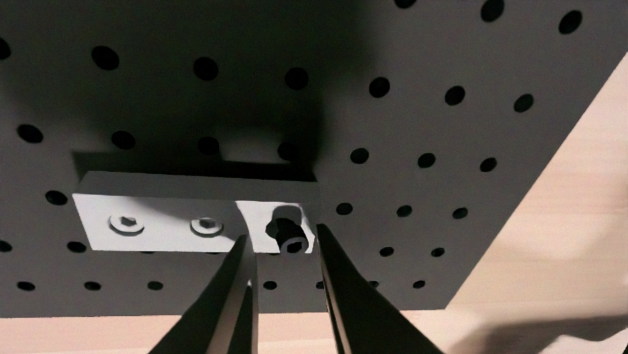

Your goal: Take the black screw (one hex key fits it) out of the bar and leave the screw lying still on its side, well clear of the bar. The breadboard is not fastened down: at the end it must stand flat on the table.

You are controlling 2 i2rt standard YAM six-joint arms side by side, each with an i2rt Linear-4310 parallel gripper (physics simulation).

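Frame: origin at the left arm's base, x ahead, y left, z up, level; metres.
Where they show: right gripper, fingertip midpoint: (285,241).
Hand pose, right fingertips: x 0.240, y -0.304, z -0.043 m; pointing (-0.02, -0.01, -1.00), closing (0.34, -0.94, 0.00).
After its pixels a point has its place.
The black screw (291,239) {z -0.037, x 0.248, y -0.304 m} stands out of the right-hand hole of the light grey bar (165,240) {z -0.046, x 0.231, y -0.265 m}. Its socket head leans toward the lower right, and part of the dark hole shows at its left. My right gripper (285,241) {z -0.043, x 0.240, y -0.304 m} is open, with one fingertip to the left of the screw and the other to the right, and gaps show on both sides. The bar sits on the dark grey breadboard (400,130) {z -0.057, x 0.282, y -0.335 m}. How deep the screw's lower end sits is hidden. My left gripper does not show.
Two light screws, one at the left (126,224) {z -0.048, x 0.235, y -0.252 m} and one in the middle (206,226) {z -0.049, x 0.237, y -0.277 m}, sit in the bar. The breadboard's right and near edges border the pale wooden table (560,250) {z -0.083, x 0.210, y -0.489 m}. Dark shadows fall across the board behind the bar and on the table at the lower right.
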